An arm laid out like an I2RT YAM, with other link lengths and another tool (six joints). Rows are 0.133 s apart.
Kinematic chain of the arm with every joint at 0, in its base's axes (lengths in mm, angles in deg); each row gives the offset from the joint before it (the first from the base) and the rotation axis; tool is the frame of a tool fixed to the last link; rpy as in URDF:
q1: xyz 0 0 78.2 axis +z
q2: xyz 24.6 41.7 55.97 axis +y
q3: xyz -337.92 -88.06 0 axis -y
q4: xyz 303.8 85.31 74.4 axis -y
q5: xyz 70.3 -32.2 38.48 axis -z
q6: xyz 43.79 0 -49.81 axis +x
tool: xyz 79 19 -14 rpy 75.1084 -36.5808 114.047
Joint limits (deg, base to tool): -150..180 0..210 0..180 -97..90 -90..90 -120..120
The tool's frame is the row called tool.
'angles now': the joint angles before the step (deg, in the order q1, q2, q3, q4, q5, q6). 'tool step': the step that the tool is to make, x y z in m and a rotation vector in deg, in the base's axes. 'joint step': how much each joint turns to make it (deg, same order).
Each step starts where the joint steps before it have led.
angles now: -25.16 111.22 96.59 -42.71 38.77 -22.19
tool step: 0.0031 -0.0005 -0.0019 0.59 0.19 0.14
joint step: 0.00 0.76 0.91 -0.67 -0.46 0.16
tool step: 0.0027 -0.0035 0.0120 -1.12 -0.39 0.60
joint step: -0.11 -0.01 1.74 -0.08 0.32 -1.35
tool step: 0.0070 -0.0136 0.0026 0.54 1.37 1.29
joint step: -1.14 2.44 4.11 -1.51 -1.26 -2.63
